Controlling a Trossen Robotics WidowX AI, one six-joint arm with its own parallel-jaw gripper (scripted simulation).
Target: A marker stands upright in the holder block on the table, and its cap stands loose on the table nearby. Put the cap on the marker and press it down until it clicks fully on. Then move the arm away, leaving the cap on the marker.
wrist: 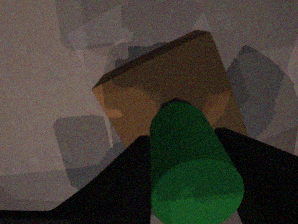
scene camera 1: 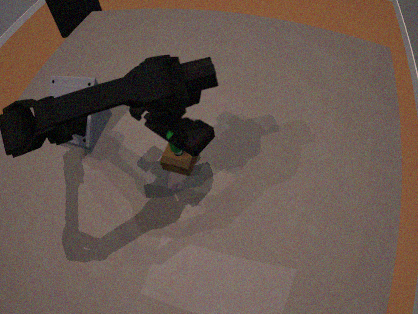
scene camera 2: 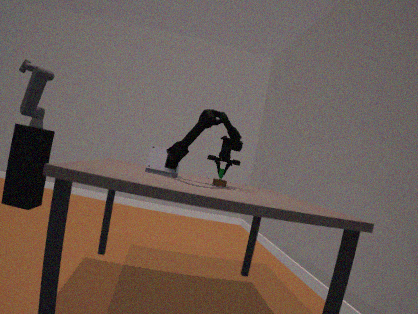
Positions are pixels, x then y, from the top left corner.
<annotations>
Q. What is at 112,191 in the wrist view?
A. My gripper.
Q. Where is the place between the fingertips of my gripper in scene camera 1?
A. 176,144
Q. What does my gripper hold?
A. A green cap.
</annotations>
